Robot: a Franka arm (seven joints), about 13 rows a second.
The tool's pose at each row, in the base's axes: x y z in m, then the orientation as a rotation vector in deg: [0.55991 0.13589 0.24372 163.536 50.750 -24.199]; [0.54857 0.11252 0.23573 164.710 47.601 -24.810]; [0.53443 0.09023 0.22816 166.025 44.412 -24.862]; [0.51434 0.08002 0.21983 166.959 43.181 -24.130]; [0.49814 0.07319 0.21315 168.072 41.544 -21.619]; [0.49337 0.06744 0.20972 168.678 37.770 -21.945]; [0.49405 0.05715 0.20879 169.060 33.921 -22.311]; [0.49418 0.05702 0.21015 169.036 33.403 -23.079]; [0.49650 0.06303 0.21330 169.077 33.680 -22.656]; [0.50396 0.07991 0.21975 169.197 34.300 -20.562]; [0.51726 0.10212 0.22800 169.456 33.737 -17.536]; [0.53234 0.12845 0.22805 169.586 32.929 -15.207]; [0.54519 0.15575 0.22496 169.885 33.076 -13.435]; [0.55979 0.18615 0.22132 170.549 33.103 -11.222]
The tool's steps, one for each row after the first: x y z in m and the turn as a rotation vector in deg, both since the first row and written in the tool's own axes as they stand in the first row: [-0.01908 0.01244 0.01483 0.733 -0.315 2.124]; [-0.03991 0.02241 0.02968 1.466 -0.238 4.299]; [-0.05874 0.01905 0.04422 1.911 0.389 5.198]; [-0.07319 0.01519 0.05563 1.933 2.077 6.473]; [-0.07900 0.01707 0.06112 2.158 1.715 8.962]; [-0.08370 0.02587 0.06389 2.260 1.263 11.490]; [-0.08408 0.02610 0.06259 2.434 0.756 11.782]; [-0.07997 0.02260 0.05787 2.363 1.045 11.627]; [-0.06697 0.01322 0.04668 1.886 2.378 11.353]; [-0.04705 0.00286 0.03139 1.192 4.214 11.918]; [-0.02105 -0.01015 0.02269 0.597 5.583 12.596]; [0.00464 -0.02534 0.01730 0.411 6.767 12.601]; [0.03355 -0.04210 0.01142 0.462 8.332 12.706]
